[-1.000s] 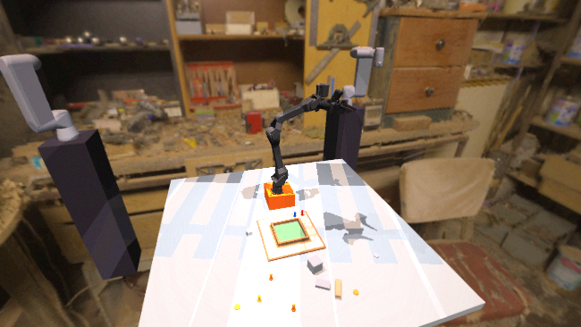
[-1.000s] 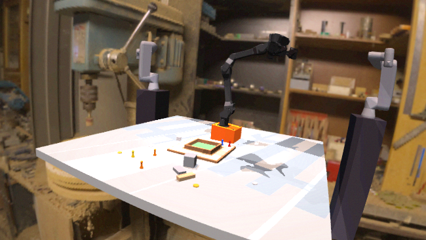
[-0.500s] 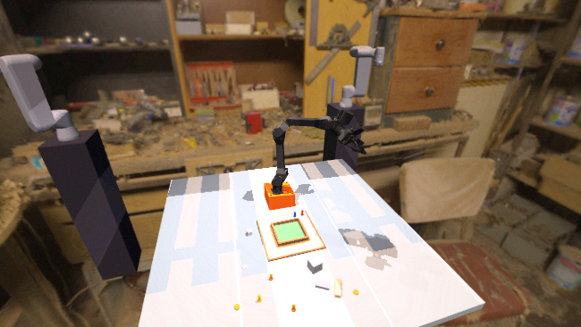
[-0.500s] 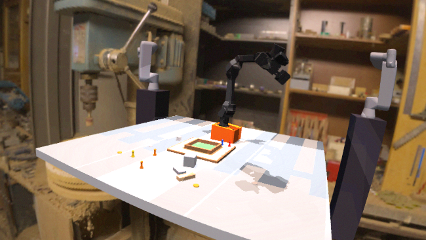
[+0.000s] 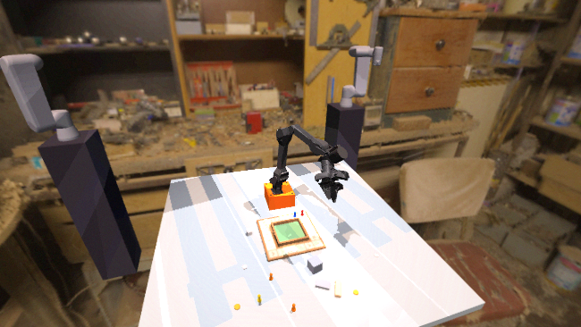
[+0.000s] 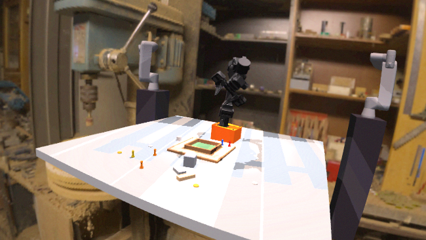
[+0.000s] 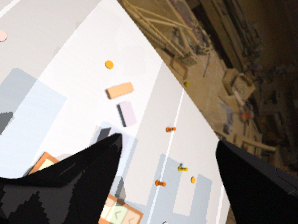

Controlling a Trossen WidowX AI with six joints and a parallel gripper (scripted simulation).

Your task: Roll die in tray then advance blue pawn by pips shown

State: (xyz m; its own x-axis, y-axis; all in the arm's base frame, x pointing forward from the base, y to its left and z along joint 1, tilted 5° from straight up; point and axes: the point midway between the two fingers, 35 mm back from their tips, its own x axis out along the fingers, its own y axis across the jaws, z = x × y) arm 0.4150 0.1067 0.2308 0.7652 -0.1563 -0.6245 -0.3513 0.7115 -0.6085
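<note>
My gripper tip is now 32 cm to the left of the die, 29 cm above it and 23 cm past it. Also, from my gripper tip: green tray floor: 29 cm below, 17 cm behind, 13 cm to the right; wooden block: 29 cm below, 20 cm ahead, 4 cm to the right; flat grey block: 29 cm below, 16 cm ahead, 9 cm to the right.
</note>
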